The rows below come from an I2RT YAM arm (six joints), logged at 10 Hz.
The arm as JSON. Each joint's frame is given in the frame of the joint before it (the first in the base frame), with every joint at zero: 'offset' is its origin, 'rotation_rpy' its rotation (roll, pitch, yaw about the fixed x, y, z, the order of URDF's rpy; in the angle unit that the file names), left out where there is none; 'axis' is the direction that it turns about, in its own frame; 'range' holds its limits. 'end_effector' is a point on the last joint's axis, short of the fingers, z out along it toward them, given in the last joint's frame.
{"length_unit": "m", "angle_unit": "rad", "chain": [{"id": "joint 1", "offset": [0.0, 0.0, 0.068], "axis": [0.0, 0.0, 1.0], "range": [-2.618, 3.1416]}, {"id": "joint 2", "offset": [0.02, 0.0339, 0.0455], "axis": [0.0, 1.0, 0.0], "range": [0.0, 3.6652]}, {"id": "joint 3", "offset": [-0.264, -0.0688, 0.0], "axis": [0.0, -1.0, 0.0], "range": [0.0, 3.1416]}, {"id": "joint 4", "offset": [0.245, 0.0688, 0.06], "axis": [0.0, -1.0, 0.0], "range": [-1.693, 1.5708]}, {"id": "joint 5", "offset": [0.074, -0.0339, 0.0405], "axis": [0.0, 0.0, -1.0], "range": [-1.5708, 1.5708]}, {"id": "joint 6", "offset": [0.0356, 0.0, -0.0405], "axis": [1.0, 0.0, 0.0], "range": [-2.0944, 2.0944]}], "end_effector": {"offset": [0.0, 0.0, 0.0], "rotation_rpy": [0.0, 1.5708, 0.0]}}
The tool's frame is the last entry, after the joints.
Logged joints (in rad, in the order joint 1, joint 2, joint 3, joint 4, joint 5, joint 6), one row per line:
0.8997 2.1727 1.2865 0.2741 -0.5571 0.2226
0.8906 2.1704 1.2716 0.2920 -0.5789 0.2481
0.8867 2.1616 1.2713 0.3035 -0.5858 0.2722
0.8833 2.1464 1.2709 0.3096 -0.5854 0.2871
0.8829 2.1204 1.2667 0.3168 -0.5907 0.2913
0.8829 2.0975 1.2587 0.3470 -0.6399 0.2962
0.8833 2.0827 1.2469 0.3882 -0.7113 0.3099
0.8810 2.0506 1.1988 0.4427 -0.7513 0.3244
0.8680 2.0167 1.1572 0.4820 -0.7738 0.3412
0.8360 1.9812 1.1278 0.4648 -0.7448 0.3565
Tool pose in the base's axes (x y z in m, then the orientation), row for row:
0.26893 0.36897 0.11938 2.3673 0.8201 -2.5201
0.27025 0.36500 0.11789 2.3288 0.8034 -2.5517
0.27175 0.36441 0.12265 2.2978 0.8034 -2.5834
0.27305 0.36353 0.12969 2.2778 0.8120 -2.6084
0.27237 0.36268 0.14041 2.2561 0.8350 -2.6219
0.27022 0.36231 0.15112 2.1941 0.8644 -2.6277
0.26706 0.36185 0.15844 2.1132 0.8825 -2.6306
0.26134 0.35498 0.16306 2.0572 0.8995 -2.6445
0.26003 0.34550 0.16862 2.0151 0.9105 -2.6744
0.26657 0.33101 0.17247 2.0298 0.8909 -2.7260
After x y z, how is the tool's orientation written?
As angles about the fixed x, y, z axes (roll, pitch, yaw), in radians.
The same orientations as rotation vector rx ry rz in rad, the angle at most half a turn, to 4 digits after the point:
-1.0997 2.0809 1.2076
-1.0785 2.0933 1.2399
-1.0548 2.0895 1.2611
-1.0355 2.0785 1.2708
-1.0330 2.0482 1.2845
-1.0595 1.9902 1.3452
-1.0965 1.9321 1.4293
-1.1106 1.8888 1.4784
-1.1001 1.8629 1.5040
-1.0310 1.9047 1.4668

